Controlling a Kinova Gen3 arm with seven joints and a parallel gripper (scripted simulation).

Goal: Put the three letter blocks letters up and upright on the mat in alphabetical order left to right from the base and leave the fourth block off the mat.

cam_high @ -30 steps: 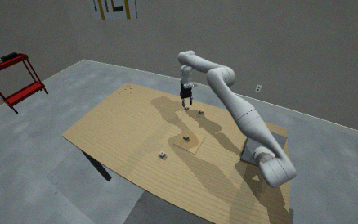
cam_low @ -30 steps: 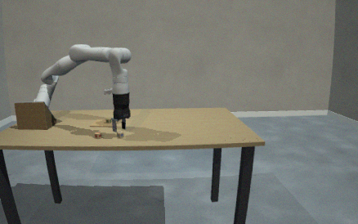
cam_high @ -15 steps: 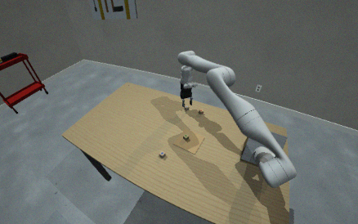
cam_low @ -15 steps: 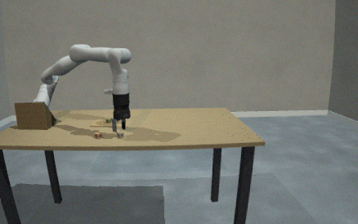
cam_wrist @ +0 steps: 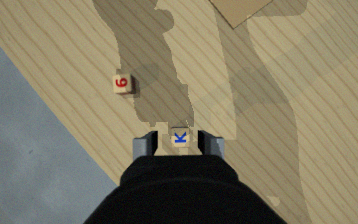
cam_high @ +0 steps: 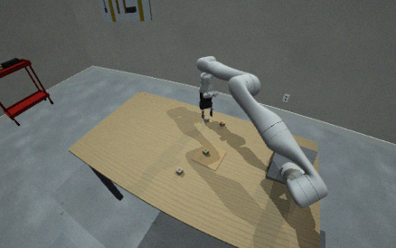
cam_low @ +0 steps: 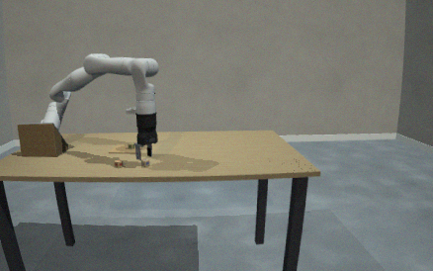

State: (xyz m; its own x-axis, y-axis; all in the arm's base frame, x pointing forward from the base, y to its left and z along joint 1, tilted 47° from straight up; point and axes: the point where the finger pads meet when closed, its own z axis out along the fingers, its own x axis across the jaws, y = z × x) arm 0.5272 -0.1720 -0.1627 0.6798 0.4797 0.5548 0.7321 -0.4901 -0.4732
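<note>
Right now the blue K block is 40 mm below my hand. Also, from my hand: reddish block: 110 mm behind, 40 mm below; tan mat: 250 mm to the left, 120 mm behind, 50 mm below; green P block: 250 mm to the left, 100 mm behind, 40 mm below.
</note>
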